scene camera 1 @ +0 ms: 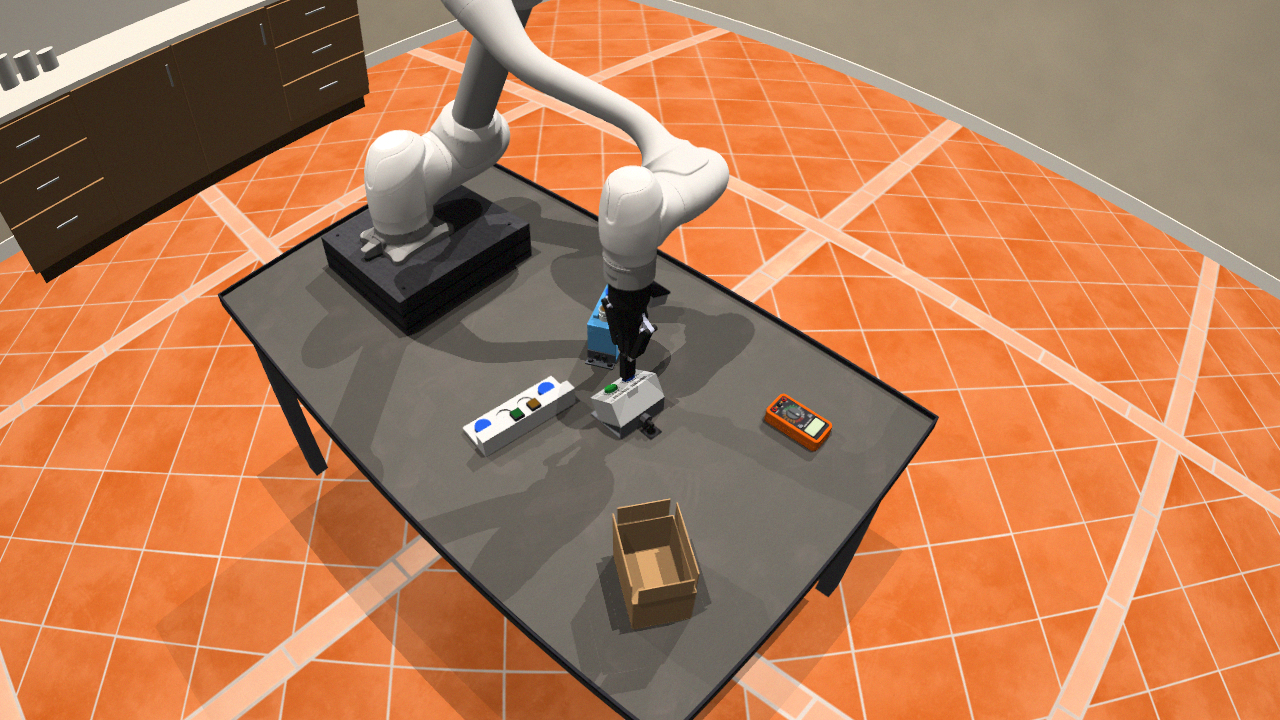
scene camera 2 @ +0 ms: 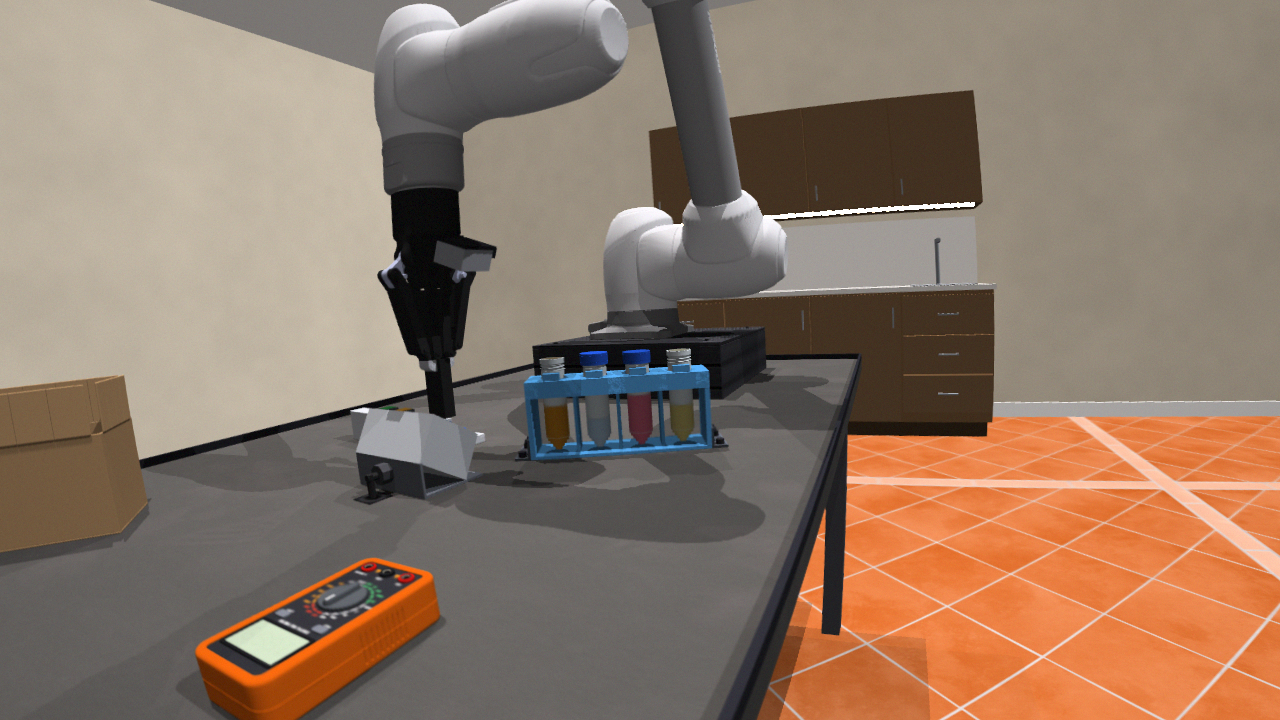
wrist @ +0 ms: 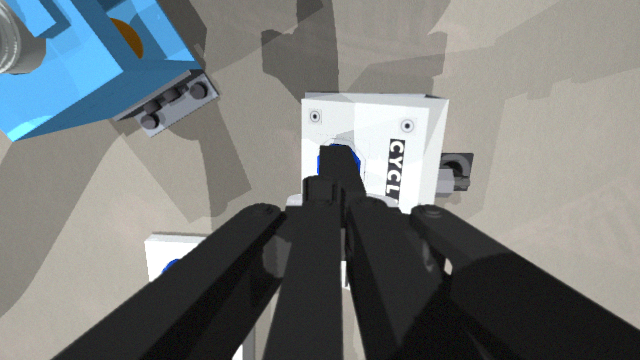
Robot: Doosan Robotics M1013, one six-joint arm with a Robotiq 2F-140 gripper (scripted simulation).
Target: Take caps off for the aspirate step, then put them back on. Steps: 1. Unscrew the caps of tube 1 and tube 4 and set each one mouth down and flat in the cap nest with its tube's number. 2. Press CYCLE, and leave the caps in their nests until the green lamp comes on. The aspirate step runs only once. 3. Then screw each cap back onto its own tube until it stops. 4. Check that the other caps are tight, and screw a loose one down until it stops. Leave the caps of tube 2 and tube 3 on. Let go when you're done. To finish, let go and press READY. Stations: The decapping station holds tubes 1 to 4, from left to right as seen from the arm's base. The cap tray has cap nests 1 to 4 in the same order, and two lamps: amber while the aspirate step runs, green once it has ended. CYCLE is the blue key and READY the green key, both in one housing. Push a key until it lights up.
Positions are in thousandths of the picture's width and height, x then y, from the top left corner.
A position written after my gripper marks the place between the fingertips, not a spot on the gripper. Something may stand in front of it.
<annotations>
my gripper: scene camera 1 490,522; scene camera 2 346,578; wrist 521,474
</annotations>
